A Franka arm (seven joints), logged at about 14 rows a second.
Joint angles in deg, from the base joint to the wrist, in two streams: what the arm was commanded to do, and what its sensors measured. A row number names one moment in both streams.
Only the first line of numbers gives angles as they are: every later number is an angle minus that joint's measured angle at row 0.
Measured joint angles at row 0:
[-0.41 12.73 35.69 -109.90 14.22 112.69 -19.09]
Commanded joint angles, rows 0 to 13:
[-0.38 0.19 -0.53 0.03 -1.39 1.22 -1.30]
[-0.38 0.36 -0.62 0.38 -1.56 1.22 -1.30]
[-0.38 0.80 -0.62 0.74 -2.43 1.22 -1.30]
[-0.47 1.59 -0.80 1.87 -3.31 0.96 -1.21]
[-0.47 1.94 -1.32 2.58 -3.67 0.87 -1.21]
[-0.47 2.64 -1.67 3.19 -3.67 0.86 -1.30]
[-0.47 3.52 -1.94 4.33 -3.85 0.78 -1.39]
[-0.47 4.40 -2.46 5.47 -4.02 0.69 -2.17]
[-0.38 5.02 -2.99 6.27 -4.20 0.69 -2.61]
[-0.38 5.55 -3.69 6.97 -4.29 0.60 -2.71]
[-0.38 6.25 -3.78 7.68 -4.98 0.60 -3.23]
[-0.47 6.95 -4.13 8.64 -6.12 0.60 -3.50]
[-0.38 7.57 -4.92 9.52 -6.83 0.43 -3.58]
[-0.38 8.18 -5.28 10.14 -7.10 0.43 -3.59]
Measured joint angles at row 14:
[-0.64 5.64 -4.49 6.94 -5.56 0.92 -2.38]
